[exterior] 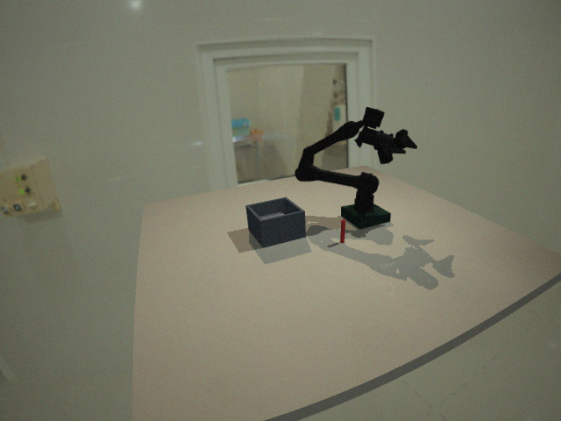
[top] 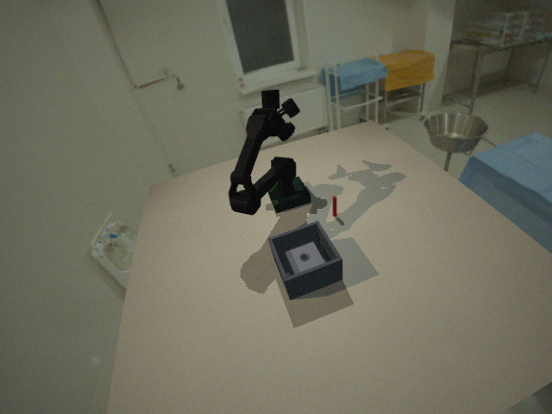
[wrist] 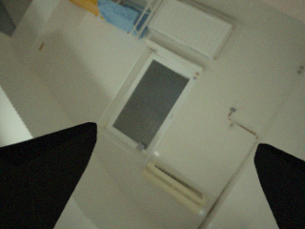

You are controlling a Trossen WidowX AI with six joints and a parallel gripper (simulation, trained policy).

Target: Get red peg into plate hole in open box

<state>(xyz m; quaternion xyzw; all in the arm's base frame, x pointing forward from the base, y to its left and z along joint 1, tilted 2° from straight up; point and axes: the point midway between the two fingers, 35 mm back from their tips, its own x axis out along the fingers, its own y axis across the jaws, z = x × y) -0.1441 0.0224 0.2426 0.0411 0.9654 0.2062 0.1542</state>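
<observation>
The red peg is 33 cm ahead of my gripper tip, 13 cm to the left of it and 22 cm below it. From my gripper tip the other things lie so: dark blue box 53 cm ahead, 2 cm to the right, 24 cm below.
</observation>
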